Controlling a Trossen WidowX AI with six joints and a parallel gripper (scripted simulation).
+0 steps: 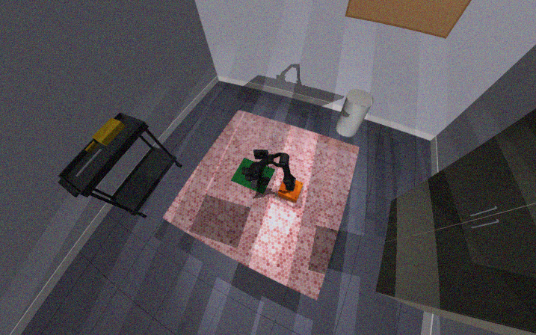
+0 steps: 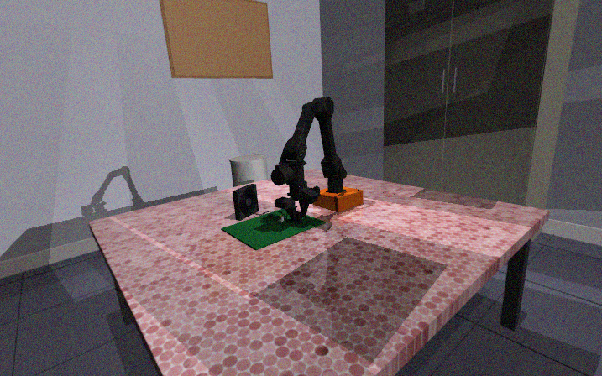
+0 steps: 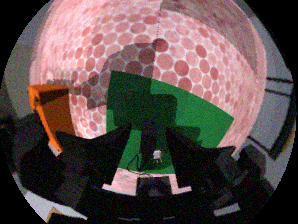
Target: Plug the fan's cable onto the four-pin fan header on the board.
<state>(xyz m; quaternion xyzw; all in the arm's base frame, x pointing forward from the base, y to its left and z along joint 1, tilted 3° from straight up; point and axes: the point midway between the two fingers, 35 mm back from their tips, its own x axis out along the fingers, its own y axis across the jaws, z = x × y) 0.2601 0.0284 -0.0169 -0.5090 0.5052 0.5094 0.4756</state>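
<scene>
The pale header part is 70 mm to the right of my gripper tip and 20 mm ahead of it. From my gripper tip the other things lie so: black plug: 10 mm to the right, 10 mm above; then black square fan: 230 mm to the right, 60 mm ahead, 40 mm above; then green board: 70 mm ahead, 60 mm to the right, 30 mm below.
</scene>
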